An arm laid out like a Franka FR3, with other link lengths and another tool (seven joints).
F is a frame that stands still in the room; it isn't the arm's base.
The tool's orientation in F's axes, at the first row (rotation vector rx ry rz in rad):
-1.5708, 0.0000, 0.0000
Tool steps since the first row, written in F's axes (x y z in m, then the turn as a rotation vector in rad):
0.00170, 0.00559, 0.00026, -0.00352, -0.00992, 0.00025
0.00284, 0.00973, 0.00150, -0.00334, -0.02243, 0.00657
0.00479, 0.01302, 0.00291, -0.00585, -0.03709, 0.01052
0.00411, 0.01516, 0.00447, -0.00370, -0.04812, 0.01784
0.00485, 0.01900, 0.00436, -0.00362, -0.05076, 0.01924
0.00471, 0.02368, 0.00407, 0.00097, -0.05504, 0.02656
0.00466, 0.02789, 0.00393, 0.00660, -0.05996, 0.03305
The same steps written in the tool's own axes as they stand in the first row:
0.00170, -0.00026, 0.00559, -0.00352, -0.00025, -0.00992
0.00284, -0.00150, 0.00973, -0.00334, -0.00657, -0.02243
0.00479, -0.00291, 0.01302, -0.00585, -0.01052, -0.03709
0.00411, -0.00447, 0.01516, -0.00370, -0.01784, -0.04812
0.00485, -0.00436, 0.01900, -0.00362, -0.01924, -0.05076
0.00471, -0.00407, 0.02368, 0.00097, -0.02656, -0.05504
0.00466, -0.00393, 0.02789, 0.00660, -0.03305, -0.05996

